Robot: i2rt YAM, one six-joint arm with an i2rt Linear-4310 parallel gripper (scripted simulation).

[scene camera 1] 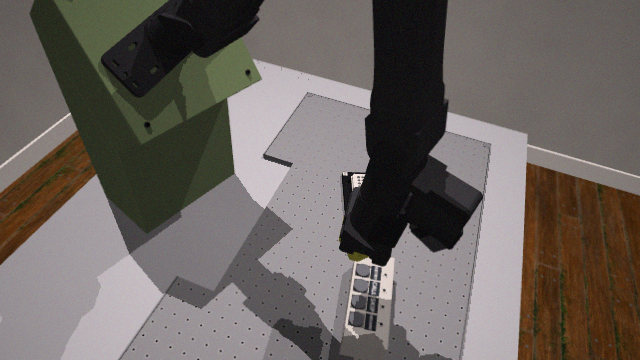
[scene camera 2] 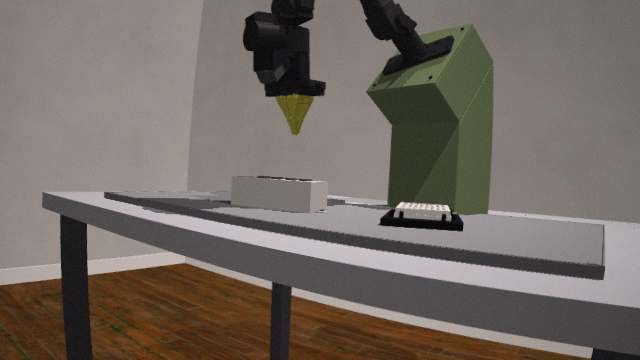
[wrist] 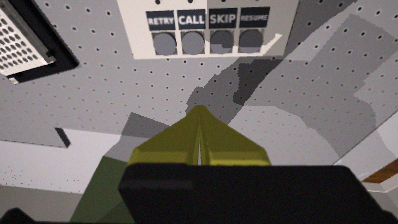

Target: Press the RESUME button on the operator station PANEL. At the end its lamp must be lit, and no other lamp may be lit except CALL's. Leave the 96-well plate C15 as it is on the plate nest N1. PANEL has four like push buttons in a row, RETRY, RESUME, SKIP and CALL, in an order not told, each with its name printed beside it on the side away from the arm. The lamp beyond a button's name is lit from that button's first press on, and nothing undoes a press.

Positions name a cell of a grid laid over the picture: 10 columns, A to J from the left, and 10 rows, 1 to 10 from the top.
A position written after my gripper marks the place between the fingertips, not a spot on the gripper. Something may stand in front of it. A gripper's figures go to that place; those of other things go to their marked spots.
Labels:
My gripper (scene camera 2: E4): 87 cm from the lens. A white 96-well plate C15 (scene camera 2: G6): 67 cm from the lens. A panel (scene camera 2: E6) is 80 cm from the lens. A black nest N1 (scene camera 2: H7) is 66 cm from the lens. The marked spots on the panel and the black nest N1 are 32 cm apart.

